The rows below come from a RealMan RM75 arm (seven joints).
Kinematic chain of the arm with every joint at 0, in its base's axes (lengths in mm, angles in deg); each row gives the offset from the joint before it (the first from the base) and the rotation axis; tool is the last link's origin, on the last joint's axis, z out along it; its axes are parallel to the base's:
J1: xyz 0 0 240.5 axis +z
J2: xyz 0 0 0 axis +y
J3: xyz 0 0 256 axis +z
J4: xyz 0 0 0 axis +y
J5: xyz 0 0 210 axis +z
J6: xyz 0 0 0 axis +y
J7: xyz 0 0 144 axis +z
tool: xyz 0 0 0
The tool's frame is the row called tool.
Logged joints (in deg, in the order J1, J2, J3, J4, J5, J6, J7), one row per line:
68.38 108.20 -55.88 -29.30 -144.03 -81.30 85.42
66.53 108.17 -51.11 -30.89 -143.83 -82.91 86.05
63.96 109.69 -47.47 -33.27 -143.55 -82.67 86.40
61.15 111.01 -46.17 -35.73 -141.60 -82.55 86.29
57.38 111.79 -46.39 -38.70 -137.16 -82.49 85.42
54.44 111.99 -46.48 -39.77 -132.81 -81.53 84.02
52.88 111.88 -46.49 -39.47 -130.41 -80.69 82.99
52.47 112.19 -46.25 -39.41 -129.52 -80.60 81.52
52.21 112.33 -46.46 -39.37 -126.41 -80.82 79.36
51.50 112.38 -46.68 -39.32 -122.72 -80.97 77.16
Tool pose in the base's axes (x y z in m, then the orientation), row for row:
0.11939 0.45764 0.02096 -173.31 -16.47 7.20
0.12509 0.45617 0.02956 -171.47 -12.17 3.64
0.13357 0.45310 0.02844 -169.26 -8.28 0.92
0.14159 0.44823 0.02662 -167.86 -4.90 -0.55
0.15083 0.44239 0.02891 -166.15 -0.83 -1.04
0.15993 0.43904 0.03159 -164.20 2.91 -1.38
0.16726 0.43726 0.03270 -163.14 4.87 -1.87
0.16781 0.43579 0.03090 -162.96 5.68 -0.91
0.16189 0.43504 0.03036 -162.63 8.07 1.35
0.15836 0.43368 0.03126 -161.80 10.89 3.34
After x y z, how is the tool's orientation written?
As angles about the fixed x, y, z axes (roll, pitch, yaw), in degrees.
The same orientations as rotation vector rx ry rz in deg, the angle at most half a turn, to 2 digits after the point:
-170.25 -12.16 -24.03
-170.08 -6.76 -17.73
-168.77 -2.50 -12.09
-167.74 0.04 -7.26
-166.15 1.36 -1.39
-164.11 2.55 3.89
-162.91 3.69 6.53
-162.73 2.50 7.88
-162.35 -0.16 11.74
-161.39 -2.24 16.13

